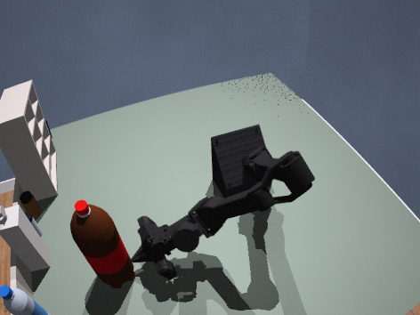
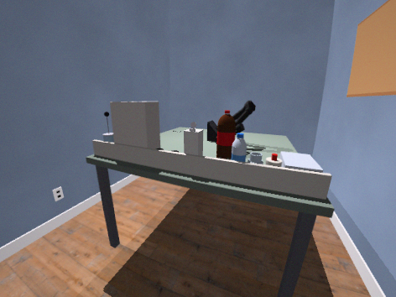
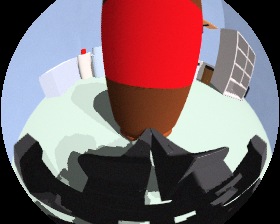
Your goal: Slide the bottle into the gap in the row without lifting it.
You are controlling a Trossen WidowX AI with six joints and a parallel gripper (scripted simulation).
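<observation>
The brown cola bottle lies 90 mm ahead of my hand, 90 mm above it and 10 mm to the right of it. Round my hand: grey jar: 350 mm ahead, 160 mm to the left; then low white rail: 370 mm ahead, 200 mm to the right, 10 mm below; then blue-capped bottle: 350 mm ahead, 90 mm to the left, 50 mm above.
</observation>
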